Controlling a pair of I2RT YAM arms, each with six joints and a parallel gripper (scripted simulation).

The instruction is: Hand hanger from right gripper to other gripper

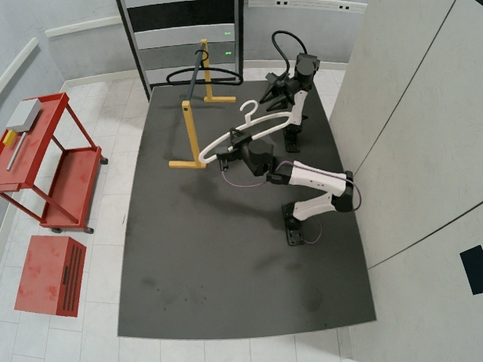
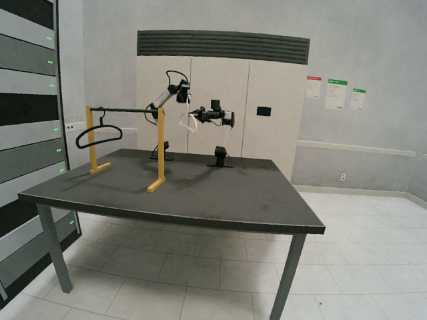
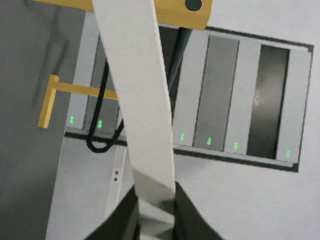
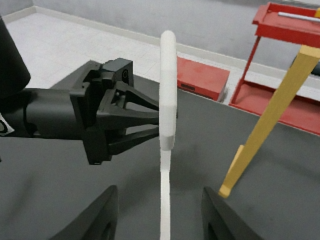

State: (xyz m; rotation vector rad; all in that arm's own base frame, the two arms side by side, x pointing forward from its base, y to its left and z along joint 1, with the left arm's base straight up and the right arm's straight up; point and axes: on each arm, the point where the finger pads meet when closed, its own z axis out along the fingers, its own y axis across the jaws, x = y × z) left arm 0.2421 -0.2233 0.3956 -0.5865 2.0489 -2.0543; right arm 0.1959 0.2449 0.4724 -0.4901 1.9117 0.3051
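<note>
The white hanger is 6 cm below my right hand, 5 cm ahead of it and 3 cm to the left of it. The rest, counted from my right hand: black hanger: 44 cm to the right, 31 cm ahead, 16 cm below; then yellow rack: 30 cm ahead, 29 cm to the right, 26 cm below.
Now: left hand 60 mm past the white hanger, 30 mm to the left of it and 10 mm below it. Round my left hand: black hanger: 200 mm ahead, 500 mm to the right, 80 mm below; then yellow rack: 200 mm ahead, 350 mm to the right, 180 mm below.
</note>
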